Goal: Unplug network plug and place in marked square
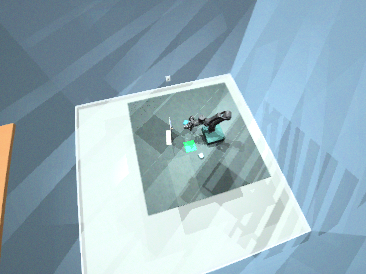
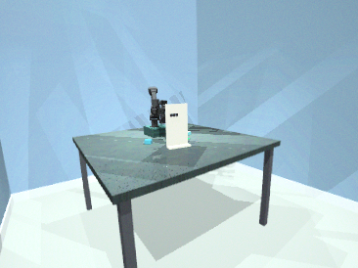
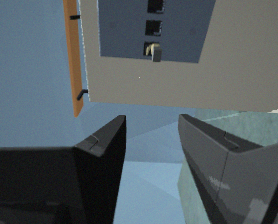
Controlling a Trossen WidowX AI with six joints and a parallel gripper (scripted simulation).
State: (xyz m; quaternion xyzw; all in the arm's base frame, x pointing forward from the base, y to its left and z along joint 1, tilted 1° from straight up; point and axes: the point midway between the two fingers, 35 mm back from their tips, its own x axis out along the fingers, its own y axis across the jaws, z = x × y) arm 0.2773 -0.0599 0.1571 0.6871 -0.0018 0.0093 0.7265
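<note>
The pale yellow network plug is 11 cm ahead of my gripper tip, 3 cm to the right of it and 1 cm below it. From my gripper tip the other things lie so: upright panel 13 cm ahead, 10 cm below, 4 cm to the right; green marked square 23 cm below, 13 cm to the left, 4 cm behind.
</note>
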